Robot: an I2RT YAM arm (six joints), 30 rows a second.
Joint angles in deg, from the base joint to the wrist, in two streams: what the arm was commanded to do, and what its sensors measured. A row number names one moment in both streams.
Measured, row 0:
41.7 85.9 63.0 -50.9 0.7 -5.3
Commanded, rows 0 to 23:
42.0 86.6 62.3 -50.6 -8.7 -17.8
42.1 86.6 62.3 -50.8 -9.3 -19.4
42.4 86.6 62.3 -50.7 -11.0 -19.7
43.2 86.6 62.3 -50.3 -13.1 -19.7
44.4 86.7 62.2 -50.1 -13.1 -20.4
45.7 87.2 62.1 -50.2 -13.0 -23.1
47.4 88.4 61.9 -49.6 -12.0 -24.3
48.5 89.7 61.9 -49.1 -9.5 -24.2
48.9 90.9 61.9 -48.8 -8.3 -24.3
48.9 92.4 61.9 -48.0 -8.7 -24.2
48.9 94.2 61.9 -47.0 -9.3 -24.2
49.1 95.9 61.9 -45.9 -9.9 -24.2
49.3 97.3 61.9 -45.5 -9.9 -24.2
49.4 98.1 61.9 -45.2 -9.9 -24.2
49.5 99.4 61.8 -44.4 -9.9 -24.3
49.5 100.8 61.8 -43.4 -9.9 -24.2
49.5 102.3 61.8 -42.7 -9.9 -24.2
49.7 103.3 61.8 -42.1 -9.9 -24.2
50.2 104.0 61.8 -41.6 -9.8 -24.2
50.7 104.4 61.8 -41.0 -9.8 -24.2
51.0 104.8 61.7 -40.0 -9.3 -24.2
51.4 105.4 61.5 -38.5 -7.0 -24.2
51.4 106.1 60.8 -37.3 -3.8 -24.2
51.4 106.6 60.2 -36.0 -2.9 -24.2
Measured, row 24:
51.1 105.0 61.6 -36.9 -6.9 -24.2
